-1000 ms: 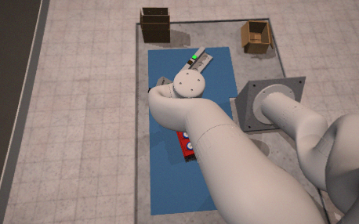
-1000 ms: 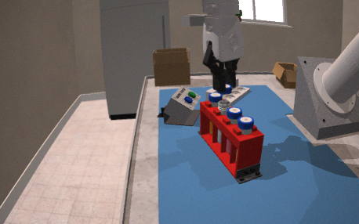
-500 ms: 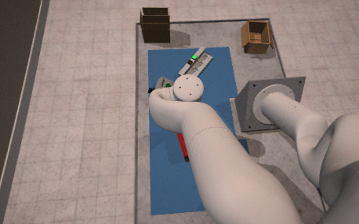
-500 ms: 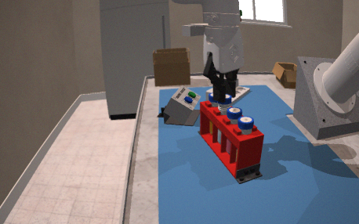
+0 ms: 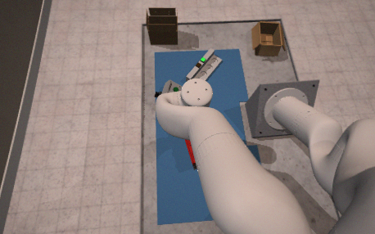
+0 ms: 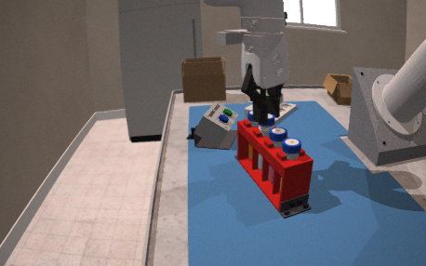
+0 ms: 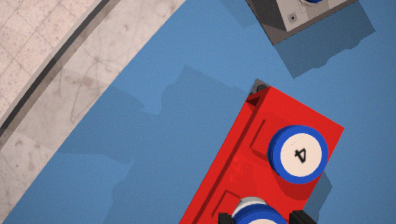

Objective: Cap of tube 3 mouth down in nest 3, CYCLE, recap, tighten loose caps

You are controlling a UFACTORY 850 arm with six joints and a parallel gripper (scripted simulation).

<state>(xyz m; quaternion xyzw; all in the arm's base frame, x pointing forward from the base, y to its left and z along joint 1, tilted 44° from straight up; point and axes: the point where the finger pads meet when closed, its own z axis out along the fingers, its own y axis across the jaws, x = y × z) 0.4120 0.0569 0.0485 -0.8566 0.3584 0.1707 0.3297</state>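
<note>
Now: hand 50 mm to the left of the cap marked 4, 30 mm above it and 10 mm short of it. Round my hand: blue cap: 20 mm below; blue key: 170 mm to the right, 80 mm below, 80 mm ahead; grey key housing: 190 mm to the right, 90 mm below, 80 mm ahead.
</note>
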